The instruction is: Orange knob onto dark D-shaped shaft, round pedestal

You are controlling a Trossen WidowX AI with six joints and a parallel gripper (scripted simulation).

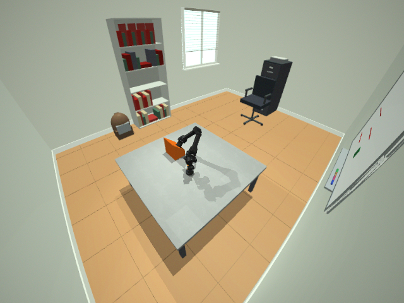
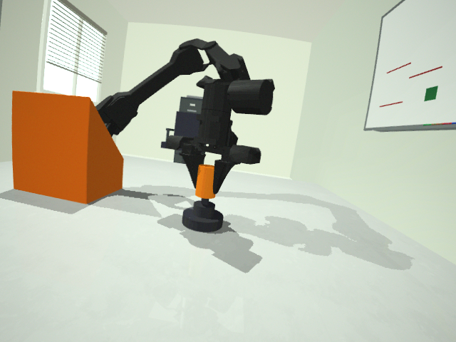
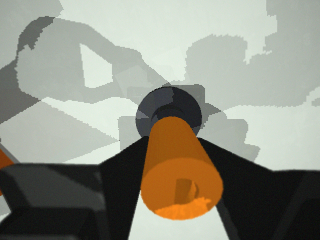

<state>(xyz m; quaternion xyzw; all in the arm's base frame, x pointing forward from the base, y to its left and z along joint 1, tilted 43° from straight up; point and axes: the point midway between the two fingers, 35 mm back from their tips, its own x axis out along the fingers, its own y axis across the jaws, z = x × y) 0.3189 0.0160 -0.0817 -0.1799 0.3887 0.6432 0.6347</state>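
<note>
The knob lies 20 mm above my gripper tip. Also, from my gripper tip: dark pedestal: 40 mm below.
</note>
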